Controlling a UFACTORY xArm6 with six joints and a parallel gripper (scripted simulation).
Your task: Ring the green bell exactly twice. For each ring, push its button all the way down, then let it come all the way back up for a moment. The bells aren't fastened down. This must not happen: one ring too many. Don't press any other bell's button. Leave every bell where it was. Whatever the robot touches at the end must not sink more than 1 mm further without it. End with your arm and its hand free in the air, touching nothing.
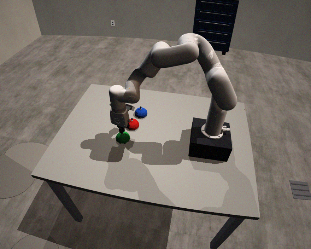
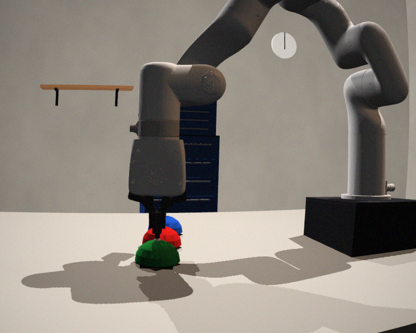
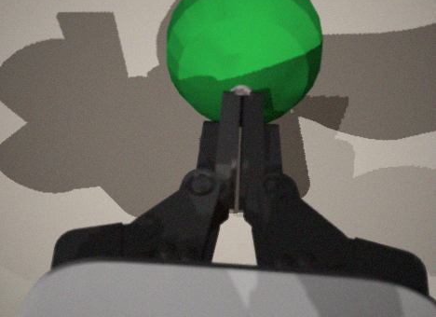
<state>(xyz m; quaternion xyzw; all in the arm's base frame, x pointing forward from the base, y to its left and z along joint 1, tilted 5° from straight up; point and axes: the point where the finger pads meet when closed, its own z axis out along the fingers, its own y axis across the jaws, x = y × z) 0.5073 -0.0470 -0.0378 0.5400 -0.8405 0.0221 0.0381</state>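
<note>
The green bell is 40 mm below my hand. Also, from my hand: blue bell 220 mm to the right, 100 mm behind, 40 mm below; red bell 110 mm to the right, 50 mm behind, 40 mm below.
</note>
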